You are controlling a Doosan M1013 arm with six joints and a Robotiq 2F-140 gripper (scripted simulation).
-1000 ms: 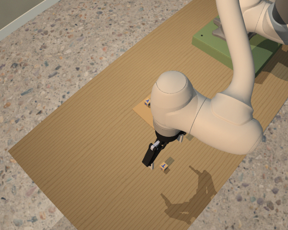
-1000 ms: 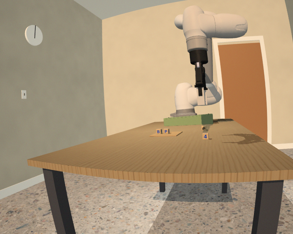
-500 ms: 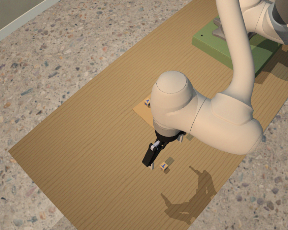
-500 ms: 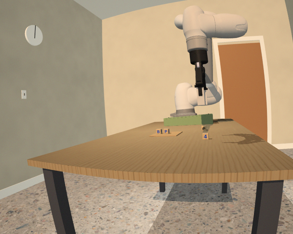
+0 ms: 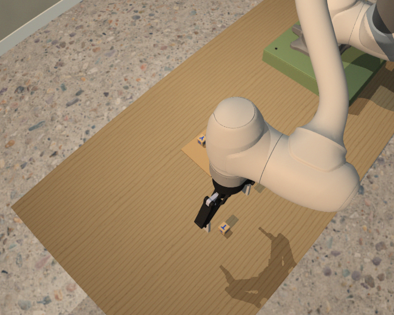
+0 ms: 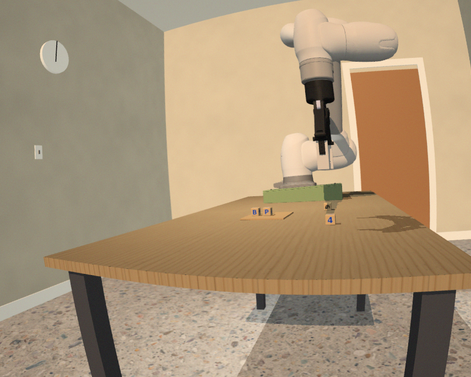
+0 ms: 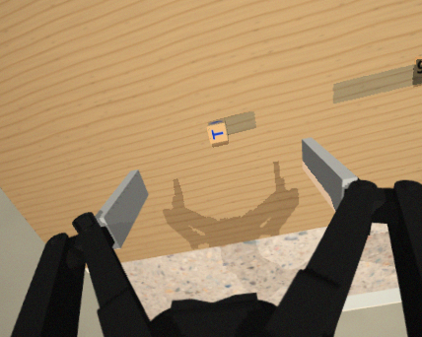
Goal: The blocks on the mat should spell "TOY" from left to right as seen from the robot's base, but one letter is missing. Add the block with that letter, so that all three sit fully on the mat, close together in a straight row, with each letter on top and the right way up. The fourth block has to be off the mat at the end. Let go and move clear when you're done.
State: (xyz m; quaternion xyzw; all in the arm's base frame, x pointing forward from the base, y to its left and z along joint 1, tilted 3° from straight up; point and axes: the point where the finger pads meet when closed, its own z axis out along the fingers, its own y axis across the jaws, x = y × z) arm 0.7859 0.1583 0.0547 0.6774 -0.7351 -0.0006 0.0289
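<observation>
Right now my hand is 14 cm above the T block. Also, from my hand: O block (18 cm behind, 20 cm to the right, 13 cm below); Y block (18 cm behind, 24 cm to the right, 13 cm below); tan mat (18 cm behind, 20 cm to the right, 15 cm below).
</observation>
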